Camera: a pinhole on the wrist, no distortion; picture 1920 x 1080 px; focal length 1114.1 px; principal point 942.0 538.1 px. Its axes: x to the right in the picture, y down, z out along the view. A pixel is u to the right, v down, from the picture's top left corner.
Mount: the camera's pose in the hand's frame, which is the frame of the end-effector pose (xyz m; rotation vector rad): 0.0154 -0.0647 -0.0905 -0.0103 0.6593 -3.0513
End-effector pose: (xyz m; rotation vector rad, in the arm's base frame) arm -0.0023 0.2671 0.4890 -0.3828 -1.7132 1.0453
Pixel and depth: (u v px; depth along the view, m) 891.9 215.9 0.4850
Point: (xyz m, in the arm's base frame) -0.3499 0.0296 0.5910
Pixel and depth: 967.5 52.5 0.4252
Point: -0.3196 0.0604 0.5222
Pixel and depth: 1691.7 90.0 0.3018
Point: -0.1163 -0.0152 0.4239
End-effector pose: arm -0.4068 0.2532 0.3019 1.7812 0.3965 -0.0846
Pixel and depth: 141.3 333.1 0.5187
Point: -0.0317 -0.0266 -0.0793
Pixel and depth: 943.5 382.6 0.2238
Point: -0.4114 0.1612 0.1460
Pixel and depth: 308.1 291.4 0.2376
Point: -0.2762 0.1677 0.1202
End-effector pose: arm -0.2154 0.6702 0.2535 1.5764 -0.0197 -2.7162
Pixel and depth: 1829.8 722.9 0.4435
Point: -0.2955 0.9976 0.6788
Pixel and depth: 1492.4 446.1 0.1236
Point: -0.2157 0.7785 0.3040
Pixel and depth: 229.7 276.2 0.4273
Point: -0.6539 0.8155 0.1674
